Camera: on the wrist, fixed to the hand. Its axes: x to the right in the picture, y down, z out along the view.
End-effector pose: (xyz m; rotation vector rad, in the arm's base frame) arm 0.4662 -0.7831 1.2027 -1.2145 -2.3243 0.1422
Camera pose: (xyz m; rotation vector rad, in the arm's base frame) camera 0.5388 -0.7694 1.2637 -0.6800 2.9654 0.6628
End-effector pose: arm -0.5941 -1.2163 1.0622 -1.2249 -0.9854 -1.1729
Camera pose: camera -0.5566 -1.3030 1.0460 0.8040 1.8950 2.0837
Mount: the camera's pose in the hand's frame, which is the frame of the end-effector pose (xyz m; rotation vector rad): 0.0004 0.0424 -0.0859 -0.4063 -0.3801 -1.4825
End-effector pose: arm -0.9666 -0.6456 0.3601 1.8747 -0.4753 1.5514
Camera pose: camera -1.0564 -0.6178 0.3787 1.4685 0.4095 0.0971
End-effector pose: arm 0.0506 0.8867 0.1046 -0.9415 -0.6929 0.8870
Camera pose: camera 0.1070 0.8671 0.0297 -0.3569 -1.6053 -0.4408
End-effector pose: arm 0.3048 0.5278 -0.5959 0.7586 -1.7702 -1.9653
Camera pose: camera 0.3551 0.4551 -0.5589 -1.1580 0.4282 1.9905
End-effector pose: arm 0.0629 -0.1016 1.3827 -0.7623 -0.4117 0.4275
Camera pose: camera 0.0970 -0.1227 1.2957 -0.5711 -1.2952 -0.9489
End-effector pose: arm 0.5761 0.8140 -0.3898 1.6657 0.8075 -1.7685
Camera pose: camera 0.6641 0.8514 -0.3955 -0.2139 -2.0994 2.1229
